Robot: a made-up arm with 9 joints. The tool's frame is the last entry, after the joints. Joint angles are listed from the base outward. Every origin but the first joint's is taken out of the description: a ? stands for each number. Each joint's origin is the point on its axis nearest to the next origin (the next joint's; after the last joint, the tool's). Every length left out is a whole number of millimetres.
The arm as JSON. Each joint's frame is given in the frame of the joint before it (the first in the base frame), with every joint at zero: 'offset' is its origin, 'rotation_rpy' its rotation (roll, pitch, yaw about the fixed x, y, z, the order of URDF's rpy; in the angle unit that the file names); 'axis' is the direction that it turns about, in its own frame. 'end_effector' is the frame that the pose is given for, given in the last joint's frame.
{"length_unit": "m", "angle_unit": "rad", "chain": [
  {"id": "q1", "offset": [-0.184, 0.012, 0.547], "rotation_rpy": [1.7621, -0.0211, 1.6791], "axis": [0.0, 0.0, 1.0]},
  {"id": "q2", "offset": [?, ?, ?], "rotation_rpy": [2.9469, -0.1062, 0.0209], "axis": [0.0, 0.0, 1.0]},
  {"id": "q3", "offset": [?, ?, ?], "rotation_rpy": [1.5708, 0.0, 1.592], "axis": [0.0, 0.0, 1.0]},
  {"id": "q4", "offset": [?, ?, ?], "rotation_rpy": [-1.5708, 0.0, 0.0], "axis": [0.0, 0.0, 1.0]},
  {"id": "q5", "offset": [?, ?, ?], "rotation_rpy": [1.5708, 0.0, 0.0], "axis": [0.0, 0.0, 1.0]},
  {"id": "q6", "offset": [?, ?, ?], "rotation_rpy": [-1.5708, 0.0, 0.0], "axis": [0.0, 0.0, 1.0]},
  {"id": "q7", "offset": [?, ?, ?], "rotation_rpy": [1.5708, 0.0, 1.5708], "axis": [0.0, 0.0, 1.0]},
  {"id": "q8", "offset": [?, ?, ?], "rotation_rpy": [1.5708, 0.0, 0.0], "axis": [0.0, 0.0, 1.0]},
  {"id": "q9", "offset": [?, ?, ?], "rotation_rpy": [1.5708, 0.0, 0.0], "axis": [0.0, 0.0, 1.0]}
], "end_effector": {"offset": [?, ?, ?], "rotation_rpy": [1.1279, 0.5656, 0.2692]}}
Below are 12 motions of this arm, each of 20 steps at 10 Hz.
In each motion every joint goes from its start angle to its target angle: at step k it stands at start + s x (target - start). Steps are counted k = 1, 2, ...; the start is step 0. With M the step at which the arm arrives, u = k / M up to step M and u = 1 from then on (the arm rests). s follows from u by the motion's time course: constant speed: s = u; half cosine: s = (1 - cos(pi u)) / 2; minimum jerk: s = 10 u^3 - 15 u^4 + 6 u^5.
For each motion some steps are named. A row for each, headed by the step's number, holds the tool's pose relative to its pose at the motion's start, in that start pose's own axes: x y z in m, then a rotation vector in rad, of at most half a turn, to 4 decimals.
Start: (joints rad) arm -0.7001 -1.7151 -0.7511 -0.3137 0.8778 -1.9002 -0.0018 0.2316 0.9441
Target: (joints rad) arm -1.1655 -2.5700 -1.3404 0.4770 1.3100 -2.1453 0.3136 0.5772 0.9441
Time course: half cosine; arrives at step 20
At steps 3, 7, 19, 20:
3: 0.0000 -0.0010 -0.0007 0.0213 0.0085 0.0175
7: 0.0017 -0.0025 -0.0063 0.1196 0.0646 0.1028
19: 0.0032 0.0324 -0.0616 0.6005 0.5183 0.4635
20: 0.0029 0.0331 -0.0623 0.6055 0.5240 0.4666

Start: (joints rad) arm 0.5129 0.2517 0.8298 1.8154 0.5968 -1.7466 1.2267 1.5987 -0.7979
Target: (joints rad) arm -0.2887 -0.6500 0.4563 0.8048 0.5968 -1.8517 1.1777 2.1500 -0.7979
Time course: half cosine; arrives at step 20
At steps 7, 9, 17, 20:
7: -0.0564 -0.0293 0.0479 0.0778 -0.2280 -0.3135
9: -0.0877 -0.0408 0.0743 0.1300 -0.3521 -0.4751
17: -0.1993 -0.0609 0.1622 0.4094 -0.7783 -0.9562
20: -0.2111 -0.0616 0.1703 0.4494 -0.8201 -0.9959

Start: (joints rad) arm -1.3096 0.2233 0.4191 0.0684 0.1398 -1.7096 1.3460 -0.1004 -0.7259
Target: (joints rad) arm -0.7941 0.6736 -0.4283 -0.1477 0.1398 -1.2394 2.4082 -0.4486 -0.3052
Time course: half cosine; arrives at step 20
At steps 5, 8, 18, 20:
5: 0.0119 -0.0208 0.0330 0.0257 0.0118 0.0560
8: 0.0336 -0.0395 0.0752 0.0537 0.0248 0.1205
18: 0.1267 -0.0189 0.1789 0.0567 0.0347 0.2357
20: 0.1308 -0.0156 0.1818 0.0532 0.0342 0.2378

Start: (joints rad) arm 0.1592 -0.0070 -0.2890 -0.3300 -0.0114 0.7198 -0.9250 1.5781 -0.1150
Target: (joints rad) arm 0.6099 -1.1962 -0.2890 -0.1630 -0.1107 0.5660 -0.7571 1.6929 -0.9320
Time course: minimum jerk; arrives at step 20
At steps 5, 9, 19, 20:
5: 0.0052 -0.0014 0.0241 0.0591 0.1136 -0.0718
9: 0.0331 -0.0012 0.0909 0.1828 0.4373 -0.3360
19: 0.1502 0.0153 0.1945 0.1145 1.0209 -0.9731
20: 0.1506 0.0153 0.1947 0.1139 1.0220 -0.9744

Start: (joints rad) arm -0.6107 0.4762 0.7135 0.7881 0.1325 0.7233 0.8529 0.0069 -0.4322
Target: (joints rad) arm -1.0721 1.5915 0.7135 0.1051 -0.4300 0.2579 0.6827 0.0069 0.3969
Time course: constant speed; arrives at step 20
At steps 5, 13, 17, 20:
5: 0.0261 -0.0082 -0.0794 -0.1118 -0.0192 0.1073
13: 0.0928 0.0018 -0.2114 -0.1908 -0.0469 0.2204
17: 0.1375 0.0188 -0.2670 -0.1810 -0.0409 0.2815
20: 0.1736 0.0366 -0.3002 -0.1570 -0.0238 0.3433

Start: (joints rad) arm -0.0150 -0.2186 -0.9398 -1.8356 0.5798 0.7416 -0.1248 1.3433 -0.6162
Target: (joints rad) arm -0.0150 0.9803 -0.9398 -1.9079 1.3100 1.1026 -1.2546 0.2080 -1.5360
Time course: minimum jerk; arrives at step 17
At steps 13, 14, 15, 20:
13: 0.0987 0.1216 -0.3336 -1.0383 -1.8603 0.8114
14: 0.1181 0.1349 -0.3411 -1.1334 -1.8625 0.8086
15: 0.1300 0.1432 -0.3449 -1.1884 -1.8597 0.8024
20: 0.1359 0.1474 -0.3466 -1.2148 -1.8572 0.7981

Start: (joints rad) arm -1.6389 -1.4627 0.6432 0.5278 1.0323 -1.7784 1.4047 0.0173 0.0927
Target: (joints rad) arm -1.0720 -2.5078 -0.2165 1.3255 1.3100 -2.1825 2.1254 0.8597 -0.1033
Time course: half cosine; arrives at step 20
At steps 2, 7, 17, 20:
2: 0.0024 -0.0040 0.0038 -0.0090 -0.0039 -0.0105
7: 0.0129 -0.0272 0.0422 -0.1119 -0.0989 -0.1463
17: -0.0319 -0.0591 -0.0282 -0.0797 -0.9768 -0.4607
20: -0.0271 -0.0702 -0.0492 -0.0327 -1.0738 -0.4573

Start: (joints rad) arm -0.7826 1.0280 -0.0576 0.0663 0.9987 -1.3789 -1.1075 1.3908 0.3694
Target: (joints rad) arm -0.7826 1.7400 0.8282 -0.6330 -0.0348 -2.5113 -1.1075 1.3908 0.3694
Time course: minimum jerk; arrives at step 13
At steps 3, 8, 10, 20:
3: 0.0217 0.0107 0.0106 -0.0226 0.0893 0.0078
8: 0.1783 0.1696 -0.0121 -0.3852 0.8645 0.1535
10: 0.1923 0.2502 -0.0745 -0.6251 1.1123 0.1730
20: 0.1885 0.2815 -0.1081 -0.7409 1.2028 0.1641

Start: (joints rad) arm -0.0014 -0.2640 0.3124 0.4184 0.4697 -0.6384 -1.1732 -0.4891 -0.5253
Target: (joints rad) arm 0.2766 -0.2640 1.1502 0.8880 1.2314 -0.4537 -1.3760 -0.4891 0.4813
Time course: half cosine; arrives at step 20
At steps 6, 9, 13, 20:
6: 0.0466 0.0355 0.0020 -0.3433 0.1210 -0.1446
9: 0.1063 0.0577 -0.0157 -0.6742 0.3034 -0.3331
13: 0.1947 0.0436 -0.0649 -1.0718 0.6292 -0.6594
20: 0.2559 -0.0183 -0.1112 -1.3379 0.9505 -1.0099

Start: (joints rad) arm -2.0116 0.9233 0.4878 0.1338 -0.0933 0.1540 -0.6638 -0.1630 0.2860
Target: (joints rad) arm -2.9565 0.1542 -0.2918 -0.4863 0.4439 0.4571 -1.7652 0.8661 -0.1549
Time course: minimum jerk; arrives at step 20
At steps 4, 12, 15, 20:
4: 0.0072 -0.0027 0.0218 0.0334 0.0526 -0.0070
12: 0.0727 0.0323 0.1956 -0.0722 0.6552 -0.0837
15: 0.0745 0.0907 0.2196 -0.3332 0.7726 -0.1189
20: 0.0659 0.1277 0.2217 -0.4947 0.7896 -0.1371

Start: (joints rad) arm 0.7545 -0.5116 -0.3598 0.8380 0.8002 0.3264 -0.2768 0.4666 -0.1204
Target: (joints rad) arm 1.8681 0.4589 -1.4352 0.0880 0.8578 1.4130 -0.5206 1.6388 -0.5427
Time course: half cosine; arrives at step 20
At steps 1, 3, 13, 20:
1: 0.0002 0.0005 0.0014 0.0037 0.0035 -0.0061
3: 0.0022 0.0041 0.0123 0.0325 0.0304 -0.0535
13: 0.0406 -0.0171 0.1573 0.3378 0.3120 -0.5974
20: 0.0511 -0.0628 0.2027 0.4403 0.3769 -0.7667

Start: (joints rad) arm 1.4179 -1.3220 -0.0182 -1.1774 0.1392 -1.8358 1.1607 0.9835 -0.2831
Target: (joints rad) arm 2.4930 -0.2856 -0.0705 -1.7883 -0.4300 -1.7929 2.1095 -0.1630 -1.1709
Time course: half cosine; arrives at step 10
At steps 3, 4, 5, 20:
3: -0.0439 -0.0725 0.0089 0.1472 -0.3714 0.1343
4: -0.0650 -0.1216 0.0070 0.2488 -0.6074 0.2427
5: -0.0780 -0.1735 0.0021 0.3632 -0.8500 0.3821
20: -0.0562 -0.2958 0.0169 0.7383 -1.4305 0.9866

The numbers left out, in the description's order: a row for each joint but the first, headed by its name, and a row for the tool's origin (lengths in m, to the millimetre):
q2: -0.029 0.016 0.0
q3: -0.044 0.017 0.0
q4: -0.069 -0.105 0.0
q5: 0.012 -0.173 0.0
q6: 0.005 -0.219 0.0
q7: -0.027 0.005 0.0
q8: -0.148 0.122 0.0
q9: 0.021 -0.087 0.0
tool: 0.03 -0.165 0.0

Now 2 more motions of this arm.
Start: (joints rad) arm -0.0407 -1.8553 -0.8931 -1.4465 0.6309 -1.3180 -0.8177 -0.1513 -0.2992
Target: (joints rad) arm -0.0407 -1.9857 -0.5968 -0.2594 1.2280 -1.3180 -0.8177 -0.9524 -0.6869
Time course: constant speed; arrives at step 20
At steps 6, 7, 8, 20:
6: -0.0289 -0.0204 -0.0331 0.1962 -0.5003 0.3620
7: -0.0296 -0.0244 -0.0417 0.2346 -0.5835 0.4205
8: -0.0290 -0.0282 -0.0507 0.2743 -0.6668 0.4785
20: 0.0765 -0.0106 -0.1473 0.7983 -1.6758 1.1230

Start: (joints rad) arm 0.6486 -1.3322 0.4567 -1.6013 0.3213 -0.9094 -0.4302 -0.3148 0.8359
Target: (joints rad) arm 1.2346 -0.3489 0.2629 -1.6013 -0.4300 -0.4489 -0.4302 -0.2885 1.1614
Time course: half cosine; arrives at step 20
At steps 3, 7, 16, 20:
3: -0.0026 0.0045 -0.0055 -0.0662 0.0120 0.0505
7: -0.0177 0.0201 -0.0312 -0.3312 0.0547 0.2499
16: -0.0922 0.0145 -0.1224 -1.0810 0.1021 0.8022
20: -0.1046 0.0048 -0.1353 -1.1902 0.0963 0.8825

